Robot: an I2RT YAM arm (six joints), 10 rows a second.
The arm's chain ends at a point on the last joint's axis. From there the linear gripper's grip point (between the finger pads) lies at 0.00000 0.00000 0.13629 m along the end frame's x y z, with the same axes.
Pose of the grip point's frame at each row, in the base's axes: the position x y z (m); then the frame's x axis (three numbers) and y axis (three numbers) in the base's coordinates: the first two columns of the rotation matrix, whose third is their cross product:
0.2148 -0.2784 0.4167 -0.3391 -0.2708 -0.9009 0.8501 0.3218 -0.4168
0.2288 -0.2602 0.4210 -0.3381 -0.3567 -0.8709 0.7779 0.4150 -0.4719
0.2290 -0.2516 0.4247 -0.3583 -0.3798 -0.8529 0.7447 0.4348 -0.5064
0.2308 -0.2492 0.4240 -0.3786 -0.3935 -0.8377 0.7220 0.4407 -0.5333
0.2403 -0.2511 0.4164 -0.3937 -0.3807 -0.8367 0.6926 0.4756 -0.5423
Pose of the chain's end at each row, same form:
0.1599 -0.1548 0.4002 -0.3391 -0.2708 -0.9009 0.8501 0.3218 -0.4168
0.1566 -0.1461 0.4023 -0.3381 -0.3567 -0.8709 0.7779 0.4150 -0.4719
0.1522 -0.1403 0.4074 -0.3583 -0.3798 -0.8529 0.7447 0.4348 -0.5064
0.1519 -0.1393 0.4080 -0.3786 -0.3935 -0.8377 0.7220 0.4407 -0.5333
0.1579 -0.1430 0.4060 -0.3937 -0.3807 -0.8367 0.6926 0.4756 -0.5423

